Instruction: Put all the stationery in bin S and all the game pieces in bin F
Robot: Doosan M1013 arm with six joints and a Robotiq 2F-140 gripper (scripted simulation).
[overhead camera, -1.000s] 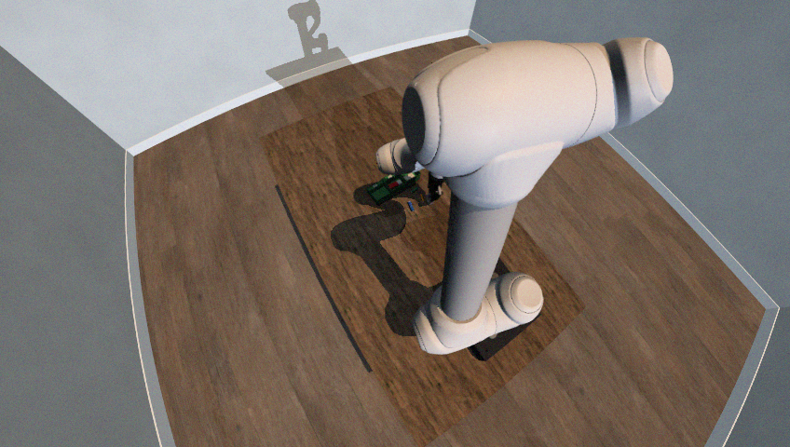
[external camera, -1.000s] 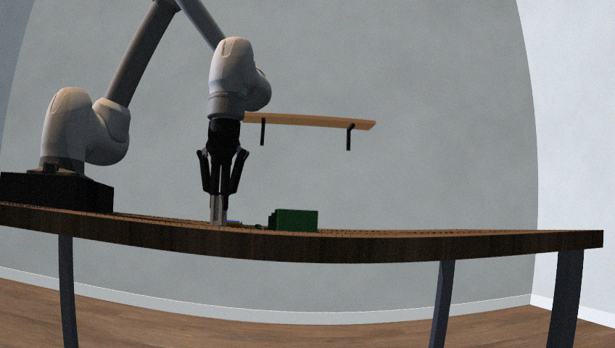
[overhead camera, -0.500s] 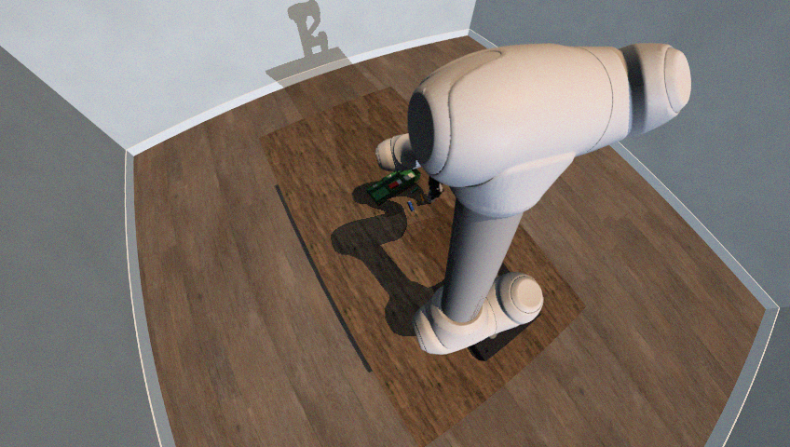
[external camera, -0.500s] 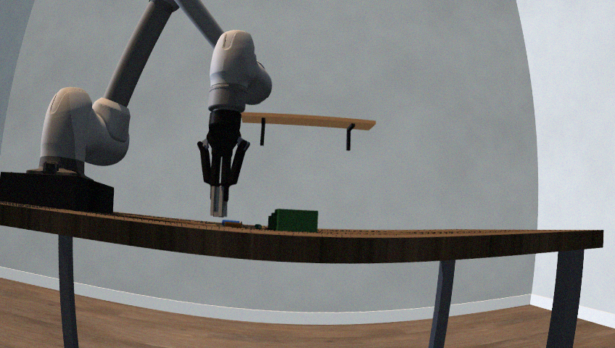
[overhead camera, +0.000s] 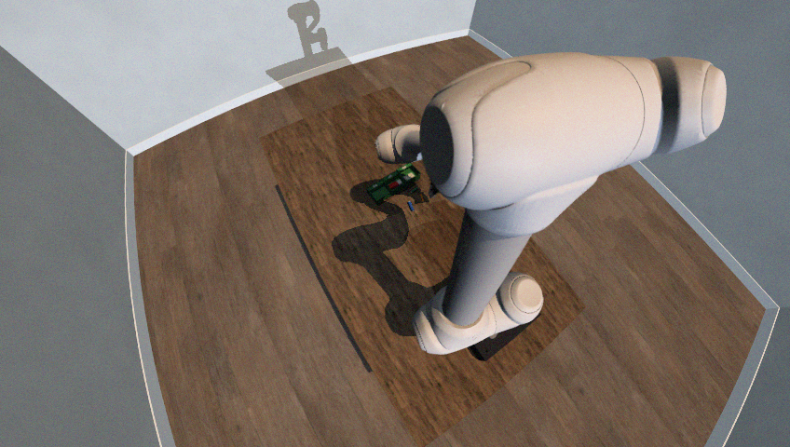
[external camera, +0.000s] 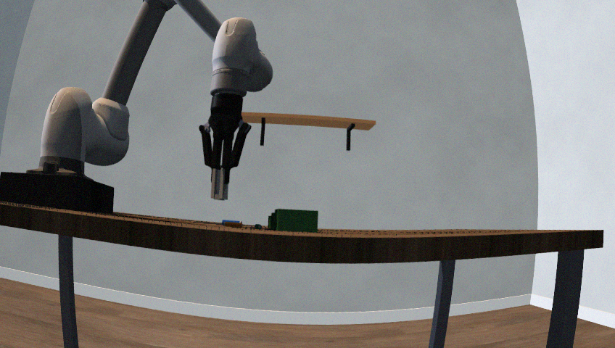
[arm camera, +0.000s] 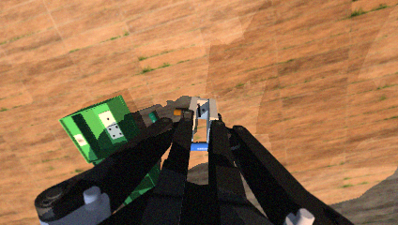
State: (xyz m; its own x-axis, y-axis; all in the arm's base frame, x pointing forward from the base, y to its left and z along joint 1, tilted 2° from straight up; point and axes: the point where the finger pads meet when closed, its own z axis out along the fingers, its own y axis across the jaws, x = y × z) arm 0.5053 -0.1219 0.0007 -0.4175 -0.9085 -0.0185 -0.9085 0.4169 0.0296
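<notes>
Right now the green bin is 170 mm ahead of my hand, 80 mm to the left of it and 70 mm below it. Round my hand: orange piece (30 mm ahead, 20 mm to the left, 90 mm below); green cylinder (90 mm ahead, 20 mm to the left, 90 mm below); blue piece (30 mm ahead, 90 mm to the left, 90 mm below).
</notes>
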